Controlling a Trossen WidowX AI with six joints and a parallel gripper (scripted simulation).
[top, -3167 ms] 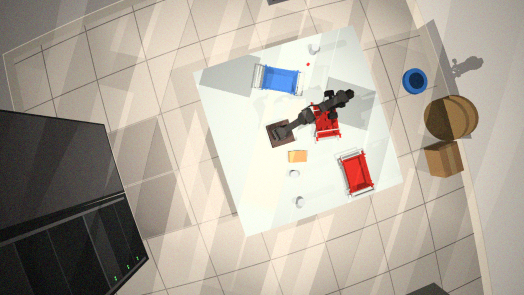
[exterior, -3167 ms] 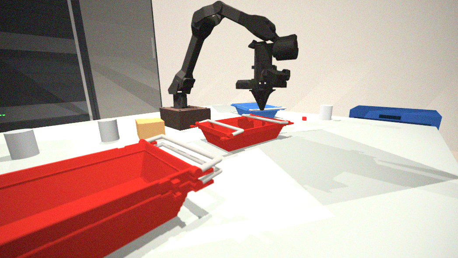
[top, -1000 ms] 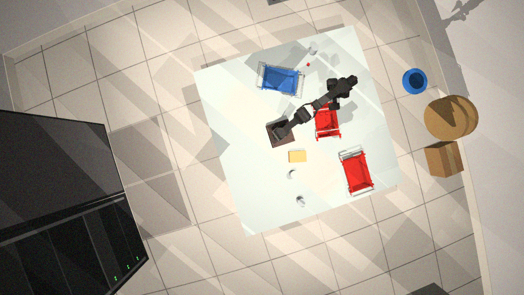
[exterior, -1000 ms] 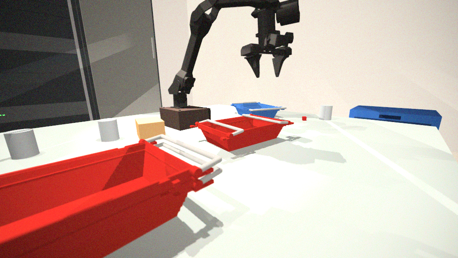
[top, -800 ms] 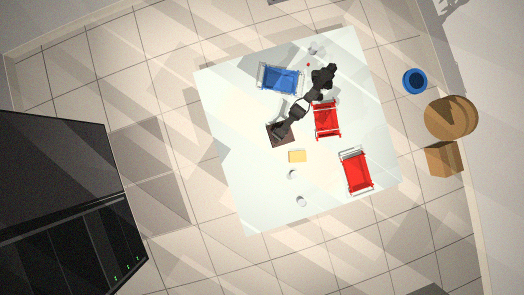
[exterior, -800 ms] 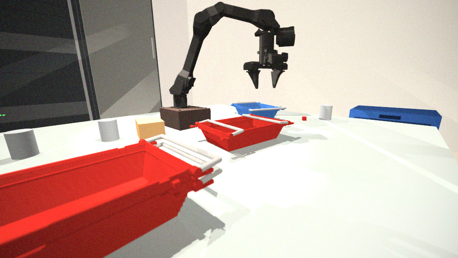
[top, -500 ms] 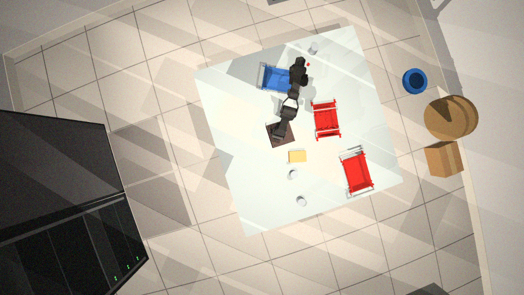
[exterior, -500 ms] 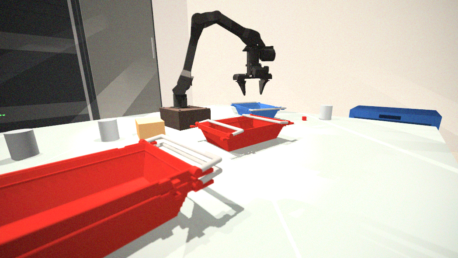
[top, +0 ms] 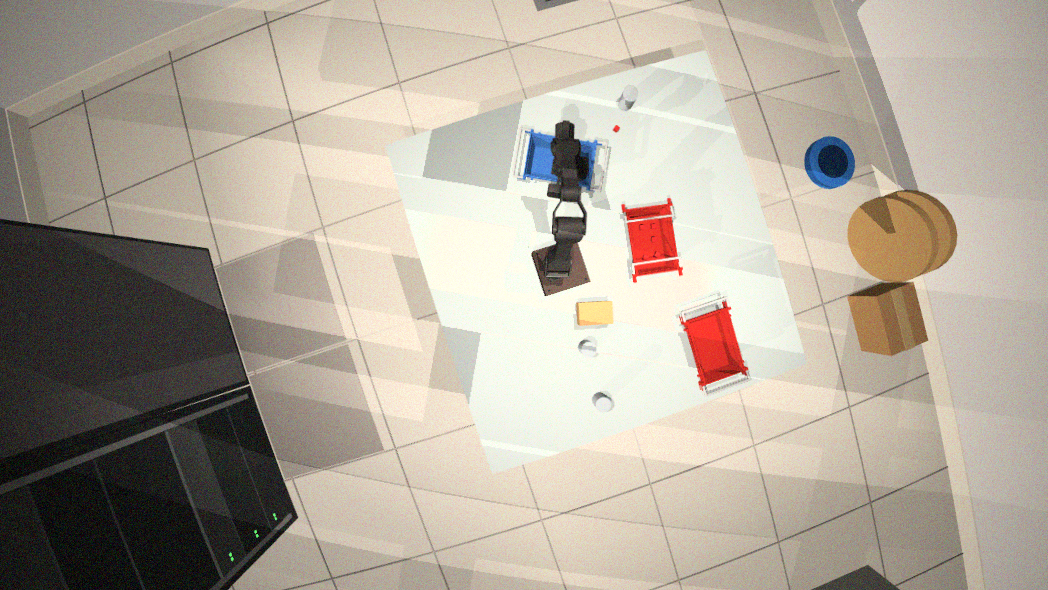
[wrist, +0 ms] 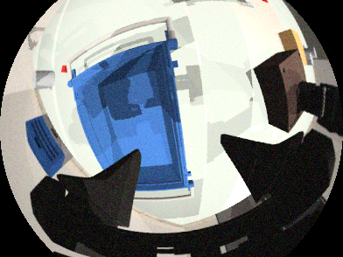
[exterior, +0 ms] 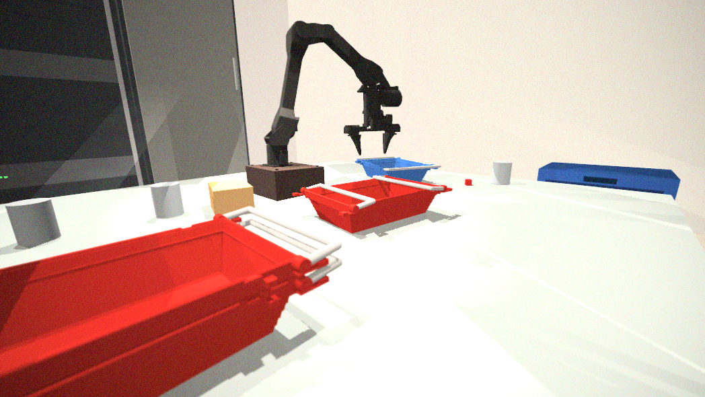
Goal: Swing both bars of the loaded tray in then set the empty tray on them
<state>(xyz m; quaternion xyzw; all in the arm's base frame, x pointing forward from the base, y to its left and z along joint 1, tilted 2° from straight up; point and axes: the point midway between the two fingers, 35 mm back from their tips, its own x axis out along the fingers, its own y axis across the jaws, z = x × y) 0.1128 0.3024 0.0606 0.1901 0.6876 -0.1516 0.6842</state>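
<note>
Right now the blue tray is 4 cm ahead of my gripper tip, 7 cm to the left of it and 5 cm below it. The rest, counted from my gripper tip: tan block 2 cm behind, 49 cm to the right, 6 cm below; red cube 29 cm ahead, 13 cm to the left, 8 cm below.
</note>
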